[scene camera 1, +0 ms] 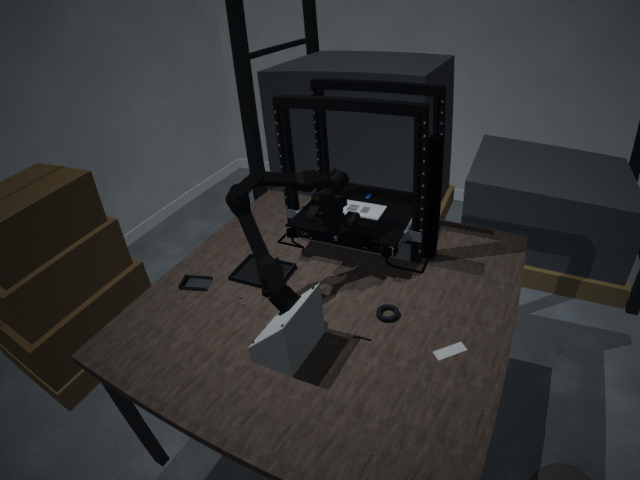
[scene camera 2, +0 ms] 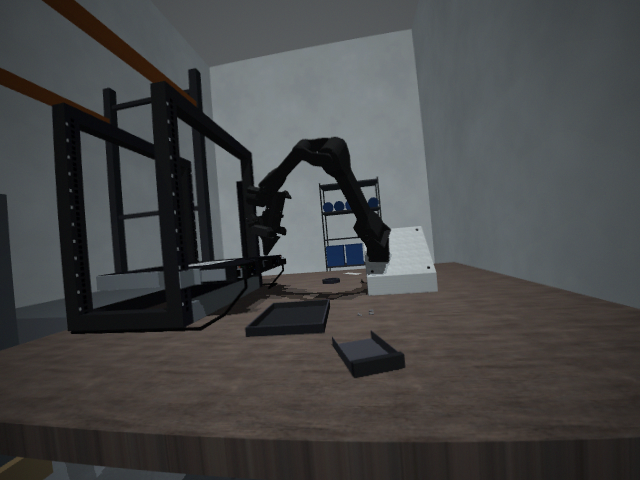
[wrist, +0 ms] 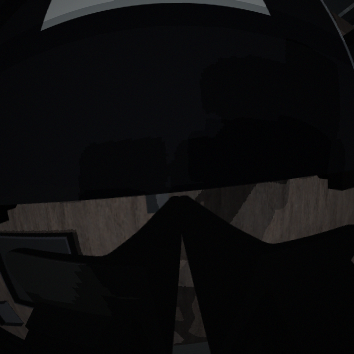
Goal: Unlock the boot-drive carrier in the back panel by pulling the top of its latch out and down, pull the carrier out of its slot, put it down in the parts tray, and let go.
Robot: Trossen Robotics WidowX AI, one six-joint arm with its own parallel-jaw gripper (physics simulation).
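Places are measured from the arm's base along level axes (x ahead, y left, z up), in millimetres.
Pixels of known places: gripper, fingertip midpoint: (scene camera 1: pixel 337 233) (scene camera 2: pixel 265 255) (wrist: pixel 179 203); arm's base, origin of the base link: (scene camera 1: pixel 290 305) (scene camera 2: pixel 378 254).
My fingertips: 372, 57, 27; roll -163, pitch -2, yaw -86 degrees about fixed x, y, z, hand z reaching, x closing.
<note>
For each thing: its top centre in the pictures, then the offset to it from my fingertips, as dx, dy, dz.
- larger black tray, middle of its top: (wrist: pixel 32 278) (scene camera 2: pixel 293 311) (scene camera 1: pixel 261 269) -172, +236, -127
- smaller dark tray, middle of its top: (scene camera 2: pixel 363 343) (scene camera 1: pixel 195 280) -350, +424, -126
- black ring, middle of its top: (scene camera 1: pixel 387 311) (scene camera 2: pixel 330 279) -159, -275, -132
- white strip, middle of its top: (scene camera 1: pixel 450 350) -221, -515, -146
The dark server chassis (scene camera 1: pixel 387 230) (wrist: pixel 150 100) sits low in the rack, its back panel (scene camera 1: pixel 361 246) facing the arm. The boot-drive carrier and its latch are too dark and too hidden by the gripper to make out. My gripper (scene camera 1: pixel 334 236) (scene camera 2: pixel 266 252) (wrist: pixel 179 203) is shut and empty, pointing down at the back panel edge. In the wrist view its tips meet just below the chassis edge; contact cannot be told. A larger black tray (scene camera 1: pixel 248 269) (scene camera 2: pixel 294 315) (wrist: pixel 75 243) lies flat left of the chassis, with a smaller dark tray (scene camera 1: pixel 199 282) (scene camera 2: pixel 361 349) (wrist: pixel 10 315) beside it.
The black rack frame (scene camera 1: pixel 421 180) (scene camera 2: pixel 165 206) stands around the chassis, with cables hanging near both ends of the panel. The white arm base (scene camera 1: pixel 305 330) (scene camera 2: pixel 408 282) stands on the table. A black ring (scene camera 1: pixel 388 319) and a white strip (scene camera 1: pixel 449 350) lie to its right.
</note>
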